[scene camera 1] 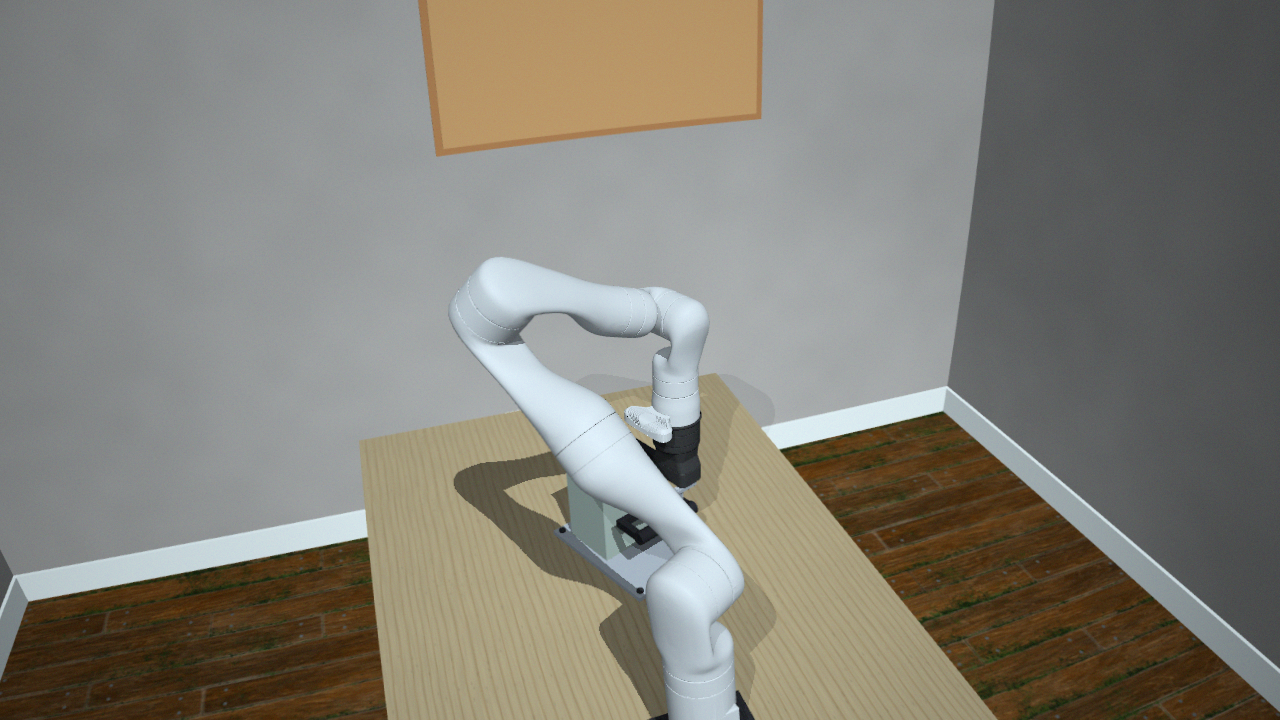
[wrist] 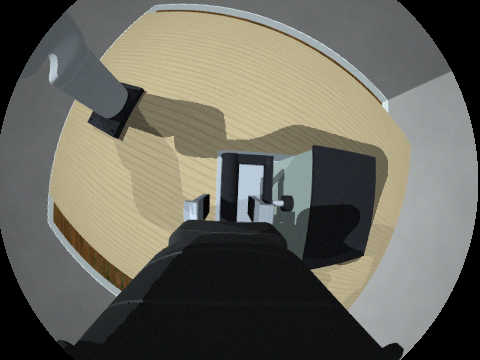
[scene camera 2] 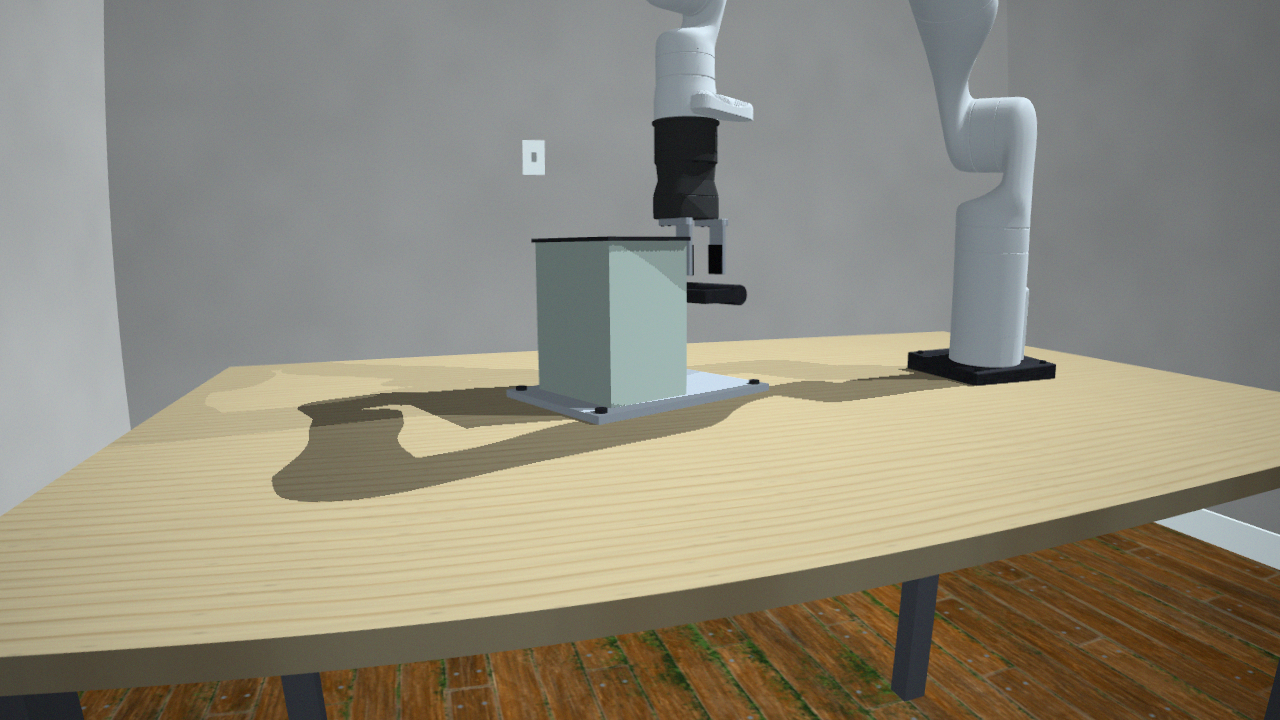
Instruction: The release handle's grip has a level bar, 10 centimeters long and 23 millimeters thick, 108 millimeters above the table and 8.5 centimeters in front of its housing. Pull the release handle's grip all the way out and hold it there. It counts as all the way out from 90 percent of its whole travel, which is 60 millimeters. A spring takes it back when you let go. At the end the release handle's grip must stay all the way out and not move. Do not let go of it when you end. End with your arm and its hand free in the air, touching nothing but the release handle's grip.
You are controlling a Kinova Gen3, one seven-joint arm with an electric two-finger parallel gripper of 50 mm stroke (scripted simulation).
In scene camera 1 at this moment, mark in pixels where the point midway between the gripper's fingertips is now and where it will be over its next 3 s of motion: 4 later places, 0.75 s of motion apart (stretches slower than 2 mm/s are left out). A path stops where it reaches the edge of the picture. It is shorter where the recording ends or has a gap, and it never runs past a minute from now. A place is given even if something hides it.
The gripper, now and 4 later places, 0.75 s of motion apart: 666, 512; 665, 516; 665, 526; 667, 531; 682, 541
